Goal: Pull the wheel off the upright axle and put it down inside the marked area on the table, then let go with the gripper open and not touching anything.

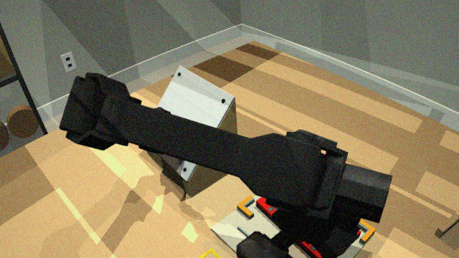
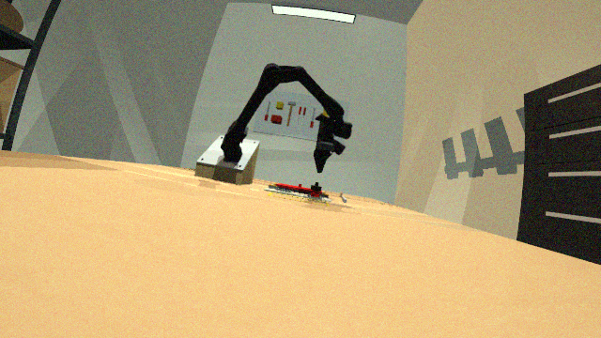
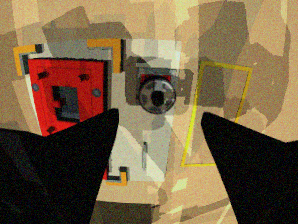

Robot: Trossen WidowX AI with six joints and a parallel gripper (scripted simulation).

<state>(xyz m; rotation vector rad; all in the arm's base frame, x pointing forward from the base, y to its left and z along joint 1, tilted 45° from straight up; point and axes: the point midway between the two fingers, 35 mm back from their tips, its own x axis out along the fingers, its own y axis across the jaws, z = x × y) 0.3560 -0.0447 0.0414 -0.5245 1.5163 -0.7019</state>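
Right now the wheel is 60 mm below my gripper tip.
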